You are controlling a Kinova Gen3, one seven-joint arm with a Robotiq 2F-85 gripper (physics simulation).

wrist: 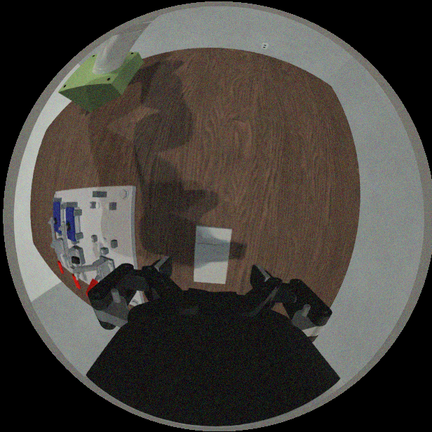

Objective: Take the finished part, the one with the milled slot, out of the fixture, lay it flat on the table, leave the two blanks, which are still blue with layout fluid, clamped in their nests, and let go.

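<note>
The finished part (211, 268), a pale grey rectangular block with a thin line of its slot across it, lies flat on the brown wooden table (280, 150). My gripper (211, 270) is open, with its fingertips wide apart to the left and right of the part and touching neither side. The two blue blanks, one (72, 223) nearer and one (57, 217) farther left, sit in their nests on the light fixture plate (117, 220) at the left. Clamp parts cover some of the blanks.
Grey clamps with red handles (76, 281) stand at the lower left of the fixture, partly hidden by my left finger. A green block (95, 90) with the grey arm part above it is at the upper left. The arm's shadow falls across the table and part.
</note>
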